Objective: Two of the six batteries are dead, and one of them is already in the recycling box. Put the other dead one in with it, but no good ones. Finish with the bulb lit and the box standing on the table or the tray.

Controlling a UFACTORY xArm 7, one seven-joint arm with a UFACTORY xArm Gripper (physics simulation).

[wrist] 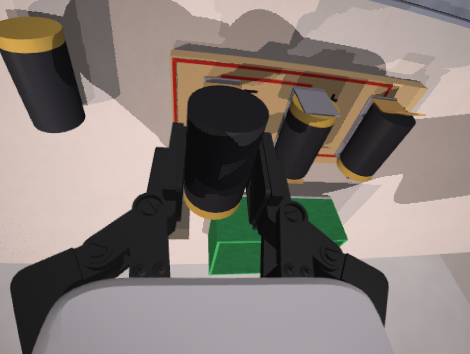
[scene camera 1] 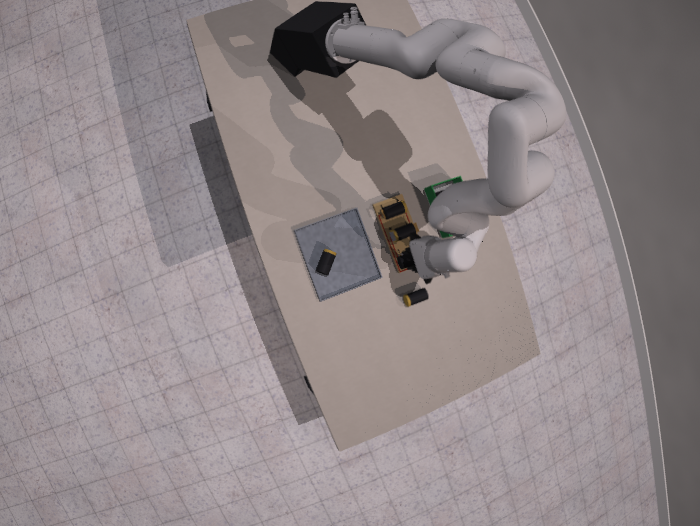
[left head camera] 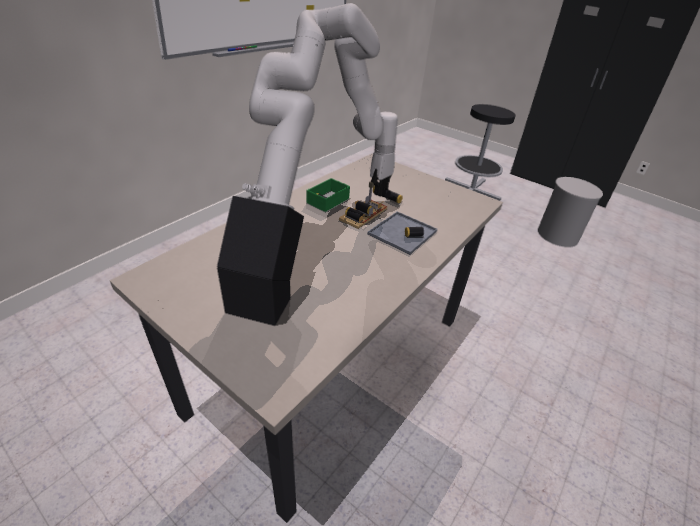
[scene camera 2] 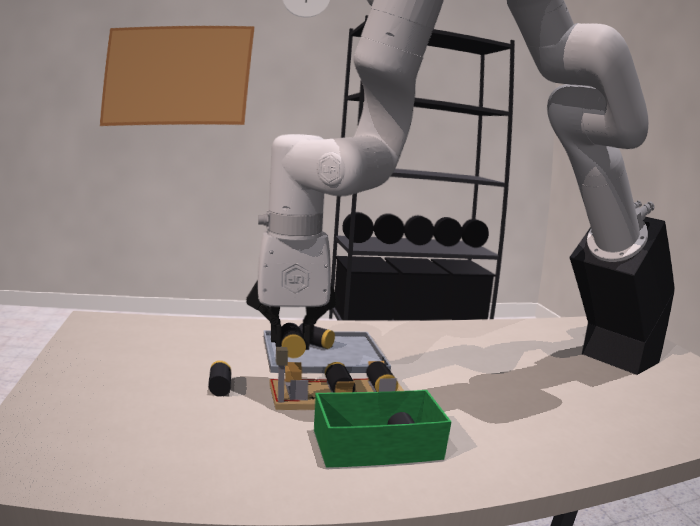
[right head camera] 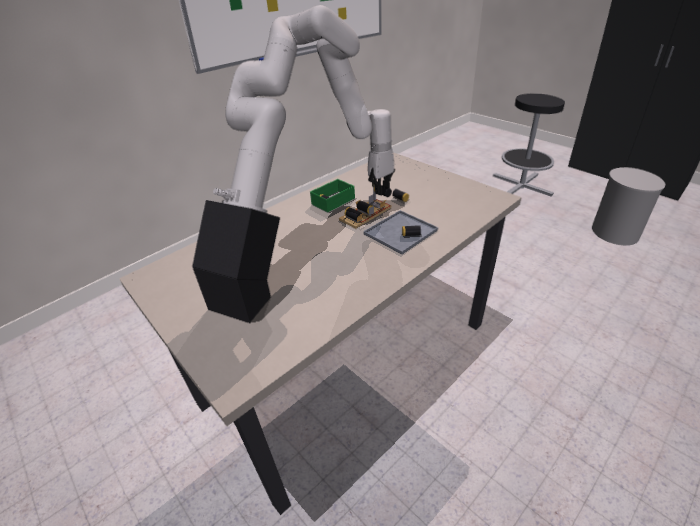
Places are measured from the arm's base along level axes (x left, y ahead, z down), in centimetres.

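Where they show: gripper, fingertip midpoint: (wrist: 218, 146) (scene camera 1: 409, 259) (left head camera: 381, 193) (scene camera 2: 291, 346) (right head camera: 382, 192); arm's base, link origin: (scene camera 1: 346, 40) (left head camera: 270, 206) (scene camera 2: 618, 238) (right head camera: 244, 208).
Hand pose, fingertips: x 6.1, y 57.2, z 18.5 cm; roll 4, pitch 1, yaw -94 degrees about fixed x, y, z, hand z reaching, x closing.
Observation:
Things, the pixels of their top centre, and the offset from my fingertips.
- tray, top centre: (scene camera 2: 323, 347) (scene camera 1: 339, 253) (right head camera: 400, 229) (left head camera: 403, 230) dx -16.5, dy -6.0, dz +6.0 cm
- green box, top centre: (scene camera 2: 381, 408) (wrist: 273, 259) (scene camera 1: 455, 205) (left head camera: 328, 188) (right head camera: 332, 188) dx +18.0, dy -10.7, dz +1.2 cm
- table with a battery, top centre: (scene camera 2: 407, 422) dx +17.7, dy -14.3, dz +3.5 cm
- grey upright post, top centre: (scene camera 2: 281, 363) dx +6.4, dy +1.5, dz +0.2 cm
My gripper (scene camera 2: 292, 338) (wrist: 218, 146) is shut on a black battery with a gold end, held tilted above the wooden holder's empty left bay in the wrist view. The holder (scene camera 2: 294, 405) (wrist: 181, 80) bears two batteries, one (scene camera 2: 339, 377) (wrist: 302, 145) in the middle bay and one (scene camera 2: 380, 374) (wrist: 377, 140) in the right bay. Another battery (scene camera 1: 416, 297) (scene camera 2: 220, 380) (wrist: 47, 87) lies on the table beside the holder. One battery (left head camera: 415, 231) (scene camera 1: 324, 264) lies on the tray (scene camera 1: 348, 234). The green box (scene camera 2: 384, 443) (left head camera: 327, 196) stands on the table with a battery (scene camera 2: 401, 419) inside. I cannot make out a lit bulb.
A grey upright post (scene camera 2: 281, 381) stands at the holder's end, close to the held battery. The green box is near the holder's side, and the grey tray lies on its other side. The robot's black base (scene camera 1: 316, 36) stands at the table's far end from the gripper.

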